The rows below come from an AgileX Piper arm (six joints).
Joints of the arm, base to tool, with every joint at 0 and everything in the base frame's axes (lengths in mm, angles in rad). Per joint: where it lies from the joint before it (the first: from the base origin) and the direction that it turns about. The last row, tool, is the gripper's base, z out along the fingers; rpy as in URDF.
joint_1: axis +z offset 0 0 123
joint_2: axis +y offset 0 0 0
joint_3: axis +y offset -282.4 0 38.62
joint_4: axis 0.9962 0 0.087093 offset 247.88 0 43.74
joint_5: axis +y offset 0 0 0
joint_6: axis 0.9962 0 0.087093 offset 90.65 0 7.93
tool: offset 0 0 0 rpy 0 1.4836 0
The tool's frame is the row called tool.
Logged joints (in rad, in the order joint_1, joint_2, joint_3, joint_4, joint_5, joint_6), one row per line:
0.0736, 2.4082, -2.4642, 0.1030, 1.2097, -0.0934
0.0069, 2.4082, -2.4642, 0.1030, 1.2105, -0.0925
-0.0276, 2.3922, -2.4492, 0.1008, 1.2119, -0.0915
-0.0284, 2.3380, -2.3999, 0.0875, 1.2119, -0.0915
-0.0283, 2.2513, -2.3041, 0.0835, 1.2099, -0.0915
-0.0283, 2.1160, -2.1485, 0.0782, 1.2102, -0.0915
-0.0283, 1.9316, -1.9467, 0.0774, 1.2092, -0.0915
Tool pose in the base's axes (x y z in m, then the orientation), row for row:
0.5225, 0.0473, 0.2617, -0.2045, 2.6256, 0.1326
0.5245, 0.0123, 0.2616, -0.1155, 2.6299, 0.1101
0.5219, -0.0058, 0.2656, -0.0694, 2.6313, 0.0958
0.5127, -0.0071, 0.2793, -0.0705, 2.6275, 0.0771
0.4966, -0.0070, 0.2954, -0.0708, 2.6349, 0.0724
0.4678, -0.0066, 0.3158, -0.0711, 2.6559, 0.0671
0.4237, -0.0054, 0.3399, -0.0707, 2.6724, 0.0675
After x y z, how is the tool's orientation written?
As a rotation vector, in radians.
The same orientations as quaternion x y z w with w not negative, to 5 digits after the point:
-0.07510, 0.96418, 0.04869, 0.24968
-0.04244, 0.96628, 0.04045, 0.25072
-0.02550, 0.96698, 0.03521, 0.25110
-0.02594, 0.96664, 0.02836, 0.25322
-0.02600, 0.96761, 0.02659, 0.24970
-0.02597, 0.97022, 0.02451, 0.23959
-0.02572, 0.97217, 0.02456, 0.23158

